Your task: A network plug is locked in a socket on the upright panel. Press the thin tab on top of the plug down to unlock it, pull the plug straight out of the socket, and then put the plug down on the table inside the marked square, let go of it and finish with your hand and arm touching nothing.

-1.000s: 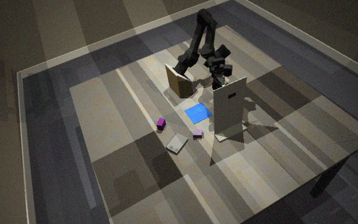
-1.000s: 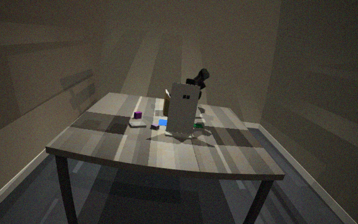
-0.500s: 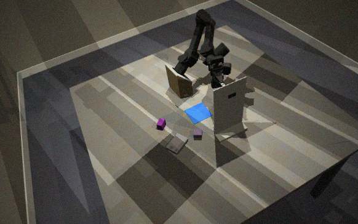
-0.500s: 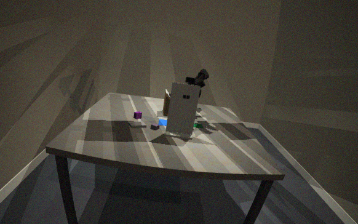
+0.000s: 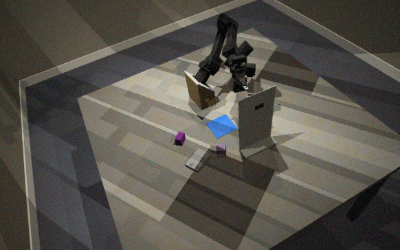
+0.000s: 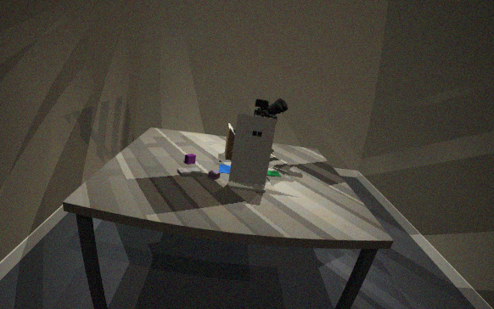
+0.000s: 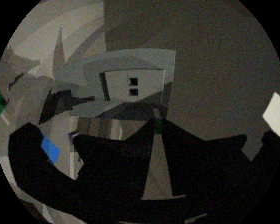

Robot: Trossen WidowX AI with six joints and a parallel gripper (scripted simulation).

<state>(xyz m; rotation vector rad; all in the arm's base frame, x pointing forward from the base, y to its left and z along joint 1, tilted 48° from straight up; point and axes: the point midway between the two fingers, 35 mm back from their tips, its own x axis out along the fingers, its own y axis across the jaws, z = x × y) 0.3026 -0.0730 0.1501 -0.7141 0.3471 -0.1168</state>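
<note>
Now: the blue marked square 90 mm behind my gripper tip, 80 mm to the right of it and 290 mm below it. Also, from my gripper tip: green flat piece (100 mm behind, 130 mm to the left, 290 mm below); network plug (right at my gripper tip); grey upright panel (100 mm ahead, 10 mm to the right, 140 mm below).
</note>
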